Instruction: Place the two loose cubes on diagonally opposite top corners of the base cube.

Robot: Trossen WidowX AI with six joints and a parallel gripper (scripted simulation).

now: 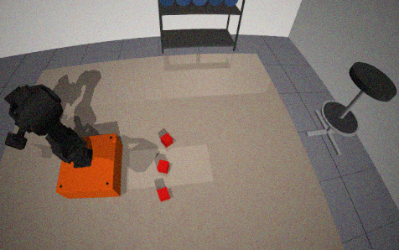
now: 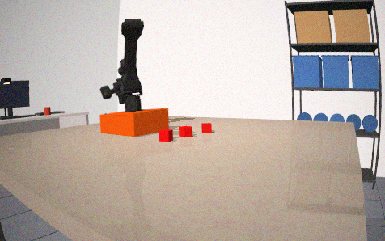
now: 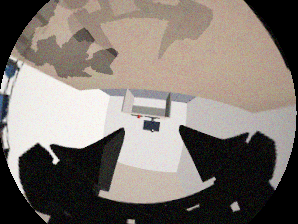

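Right now my gripper tip is 580 mm short of the red base cube, 50 mm to the left of it and 130 mm above it.
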